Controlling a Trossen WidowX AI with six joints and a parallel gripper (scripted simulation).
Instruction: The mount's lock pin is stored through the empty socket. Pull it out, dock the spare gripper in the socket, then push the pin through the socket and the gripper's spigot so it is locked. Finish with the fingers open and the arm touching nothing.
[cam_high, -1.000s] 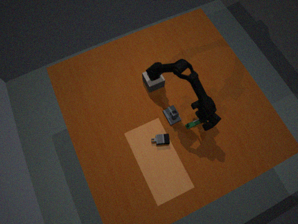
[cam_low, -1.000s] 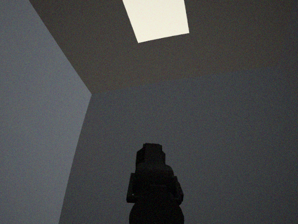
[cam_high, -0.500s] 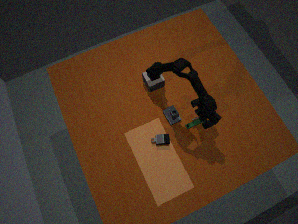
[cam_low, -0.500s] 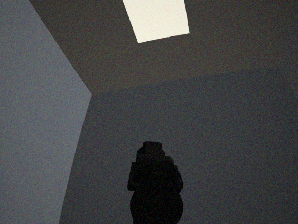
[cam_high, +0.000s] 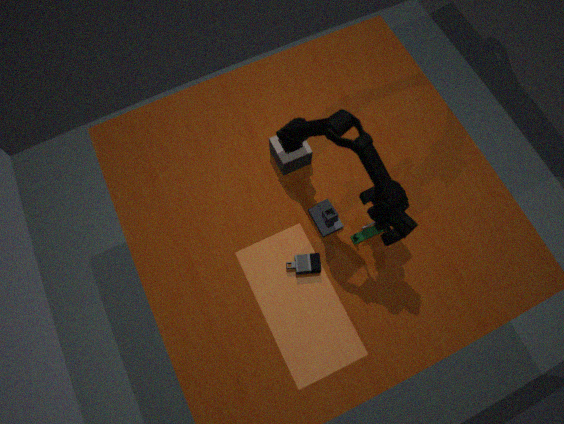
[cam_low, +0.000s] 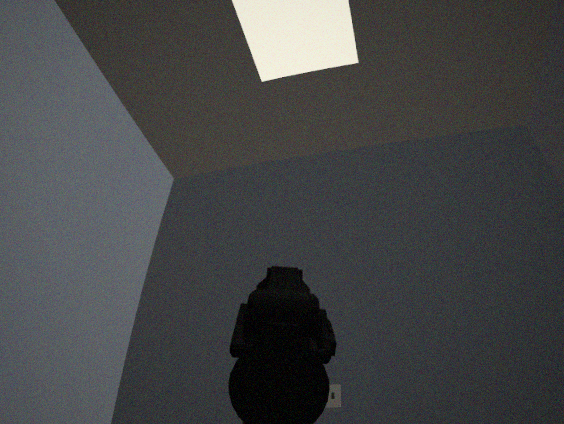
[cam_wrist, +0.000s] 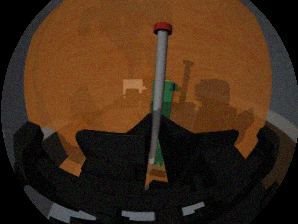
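The flat green strip lies 1 cm ahead of my gripper tip, 3 cm to the right of it and 2 cm below it. From my gripper tip the other things lie so: spare gripper (1 cm ahead, 28 cm to the right, 2 cm below); grey mount (9 cm behind, 14 cm to the right, 1 cm above).
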